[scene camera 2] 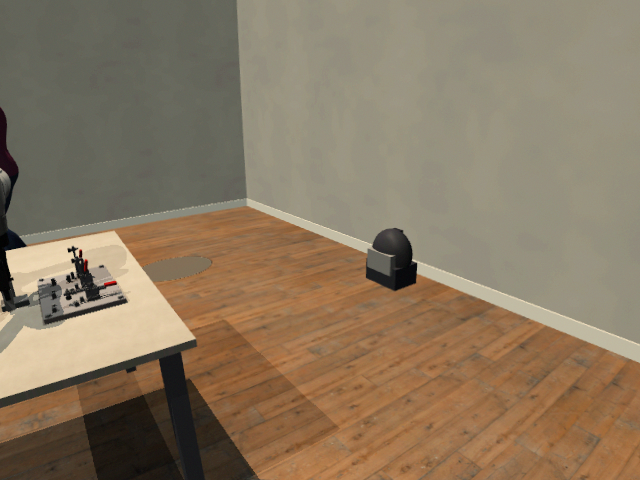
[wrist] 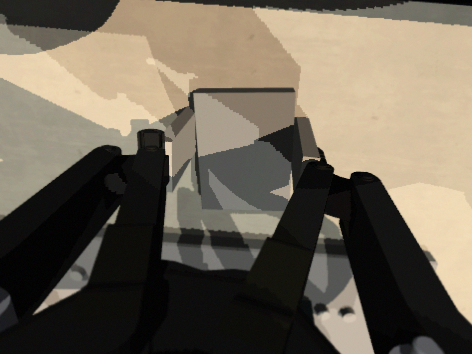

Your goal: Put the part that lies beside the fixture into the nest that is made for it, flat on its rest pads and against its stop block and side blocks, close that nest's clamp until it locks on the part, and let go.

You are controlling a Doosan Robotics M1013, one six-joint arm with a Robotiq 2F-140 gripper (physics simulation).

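Frame: origin at the arm's base, x ahead, y left, z up, level; centimetres.
Seen in the pictures: gripper, fingertip midpoint: (scene camera 2: 11,305) (wrist: 245,132).
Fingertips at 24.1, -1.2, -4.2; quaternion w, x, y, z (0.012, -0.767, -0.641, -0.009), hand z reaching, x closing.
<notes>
Offsets run from my fingertips to a thing's top centre, as dx, dy, dz. "spot": to the spot under its first point. Level surfaces: height alone.
The fixture (scene camera 2: 64,311) (wrist: 332,292) is a grey plate on the table. In scene camera 2 it carries dark blocks and clamps; two red handles @(spot: +24.7, +3.6, +9.8) (scene camera 2: 80,253) @(spot: +23.1, -7.3, +8.8) (scene camera 2: 85,265) point up and one red handle @(spot: +26.7, -18.8, +4.9) (scene camera 2: 110,283) lies nearly level. My gripper (wrist: 245,132) is shut on the grey part @(+1.2, -0.1, +1.4) (wrist: 235,120), a block with a flat rectangular face, held between the two fingertips. In the wrist view the part is just off the fixture's edge, above the table. In scene camera 2 the gripper is at the left edge, beside the fixture; the nests are too small to tell apart.
The pale table @(dz -0.1) (scene camera 2: 149,330) bears the fixture; its right edge and front corner show. Part of a person (scene camera 2: 6,149) shows at the far left, behind the table. A dark domed object on a black box (scene camera 2: 392,253) stands on the floor by the right wall.
</notes>
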